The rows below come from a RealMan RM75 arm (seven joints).
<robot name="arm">
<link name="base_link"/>
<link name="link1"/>
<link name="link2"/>
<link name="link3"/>
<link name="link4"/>
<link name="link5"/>
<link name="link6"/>
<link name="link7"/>
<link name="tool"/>
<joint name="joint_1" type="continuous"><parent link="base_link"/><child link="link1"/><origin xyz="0 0 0.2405" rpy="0 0 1.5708"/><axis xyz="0 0 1"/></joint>
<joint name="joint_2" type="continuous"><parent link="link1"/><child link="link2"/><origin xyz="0 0 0" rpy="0 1.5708 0"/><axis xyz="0 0 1"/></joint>
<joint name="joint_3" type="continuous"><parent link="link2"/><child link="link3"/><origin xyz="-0.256 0 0" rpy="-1.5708 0 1.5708"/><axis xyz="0 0 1"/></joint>
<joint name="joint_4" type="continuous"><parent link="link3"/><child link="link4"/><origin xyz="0 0 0" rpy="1.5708 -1.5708 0"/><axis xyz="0 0 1"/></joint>
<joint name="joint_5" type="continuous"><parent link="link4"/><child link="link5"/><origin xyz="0.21 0 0" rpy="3.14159 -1.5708 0"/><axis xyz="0 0 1"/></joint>
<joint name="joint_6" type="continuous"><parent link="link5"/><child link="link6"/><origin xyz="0 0 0" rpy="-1.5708 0 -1.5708"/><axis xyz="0 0 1"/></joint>
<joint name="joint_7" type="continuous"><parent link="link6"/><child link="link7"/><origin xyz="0 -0.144 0" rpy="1.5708 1.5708 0"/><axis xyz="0 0 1"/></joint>
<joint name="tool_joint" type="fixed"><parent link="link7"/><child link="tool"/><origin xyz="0 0 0" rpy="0 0 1.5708"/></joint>
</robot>
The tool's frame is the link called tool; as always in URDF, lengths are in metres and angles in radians. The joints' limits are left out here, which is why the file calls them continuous.
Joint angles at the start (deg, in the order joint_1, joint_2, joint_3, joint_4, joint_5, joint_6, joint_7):
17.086 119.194 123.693 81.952 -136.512 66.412 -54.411
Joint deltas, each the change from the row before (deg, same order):
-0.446 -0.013 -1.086 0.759 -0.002 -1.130 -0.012
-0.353 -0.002 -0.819 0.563 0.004 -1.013 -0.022
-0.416 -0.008 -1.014 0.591 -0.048 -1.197 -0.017
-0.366 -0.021 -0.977 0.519 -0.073 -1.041 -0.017
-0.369 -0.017 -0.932 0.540 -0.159 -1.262 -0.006
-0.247 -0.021 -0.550 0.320 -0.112 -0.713 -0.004
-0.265 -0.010 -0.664 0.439 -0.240 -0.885 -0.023
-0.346 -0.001 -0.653 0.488 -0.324 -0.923 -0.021
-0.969 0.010 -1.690 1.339 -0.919 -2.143 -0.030
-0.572 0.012 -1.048 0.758 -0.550 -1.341 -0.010
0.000 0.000 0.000 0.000 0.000 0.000 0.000
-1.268 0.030 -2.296 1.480 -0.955 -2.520 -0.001
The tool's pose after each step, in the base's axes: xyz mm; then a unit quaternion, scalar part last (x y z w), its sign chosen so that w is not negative. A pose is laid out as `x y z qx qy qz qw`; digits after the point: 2 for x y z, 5 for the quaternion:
274.95 357.87 107.30 -0.84525 0.33142 0.01503 0.41891
273.03 358.67 107.71 -0.84497 0.32426 0.01445 0.42505
270.94 359.52 107.78 -0.84474 0.31607 0.01332 0.43166
268.89 360.23 107.51 -0.84491 0.30838 0.01196 0.43690
266.95 361.20 107.89 -0.84405 0.30026 0.01073 0.44420
266.00 361.57 108.11 -0.84352 0.29564 0.00971 0.44830
264.55 362.19 108.53 -0.84287 0.28917 0.00800 0.45375
263.52 362.46 109.19 -0.84174 0.28282 0.00565 0.45984
260.86 362.40 110.56 -0.83920 0.26671 -0.00101 0.47392
259.04 362.41 111.11 -0.83759 0.25687 -0.00449 0.48212
259.04 362.41 111.11 -0.83759 0.25687 -0.00449 0.48212
255.08 361.55 110.60 -0.83551 0.23783 -0.01035 0.49522

